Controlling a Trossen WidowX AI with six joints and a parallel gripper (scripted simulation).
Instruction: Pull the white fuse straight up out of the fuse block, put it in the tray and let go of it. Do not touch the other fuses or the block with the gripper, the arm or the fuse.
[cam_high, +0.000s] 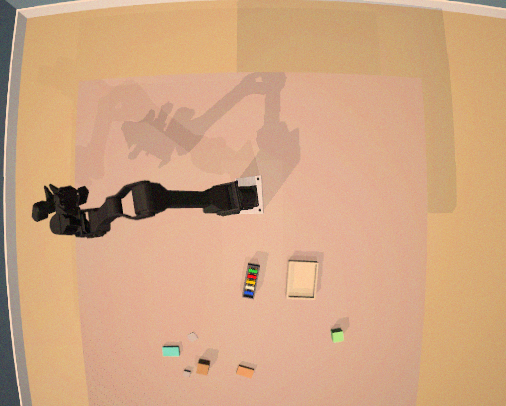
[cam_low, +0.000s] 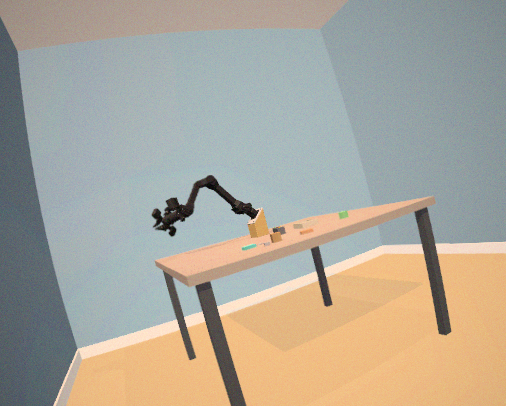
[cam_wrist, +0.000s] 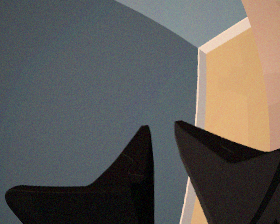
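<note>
Right now the white fuse is 580 mm to the left of my gripper tip, 420 mm ahead of it and 190 mm below it. Also, from my gripper tip: green fuse (600 mm to the left, 360 mm ahead, 190 mm below); then teal block (630 mm ahead, 270 mm to the left, 210 mm below); then grey piece (590 mm ahead, 350 mm to the left, 210 mm below).
</note>
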